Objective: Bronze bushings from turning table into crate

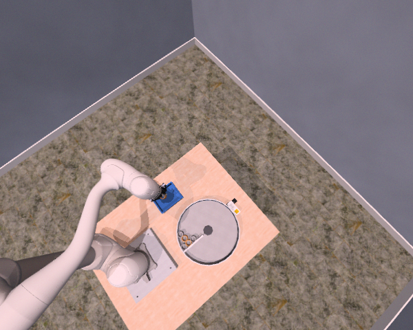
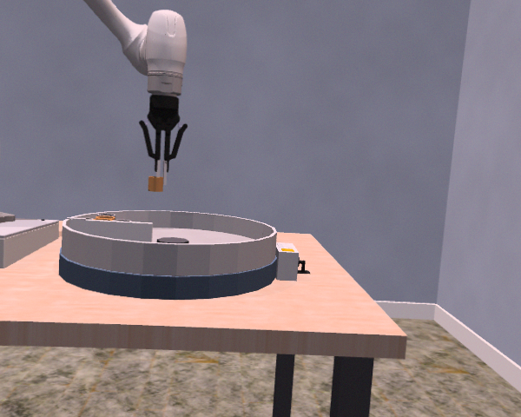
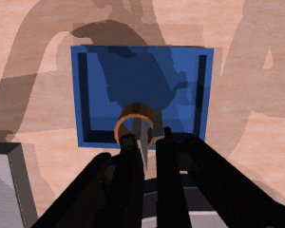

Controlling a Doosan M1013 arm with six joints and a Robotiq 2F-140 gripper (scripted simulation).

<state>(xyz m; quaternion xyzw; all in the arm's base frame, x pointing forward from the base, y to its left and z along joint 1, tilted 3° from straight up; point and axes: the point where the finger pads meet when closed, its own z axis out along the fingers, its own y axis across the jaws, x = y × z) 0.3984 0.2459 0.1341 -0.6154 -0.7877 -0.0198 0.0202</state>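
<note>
Now: the blue crate 10 mm behind my hand and 150 mm below it. From my hand the other things lie so: turning table: 90 mm ahead, 360 mm to the right, 120 mm below.
</note>
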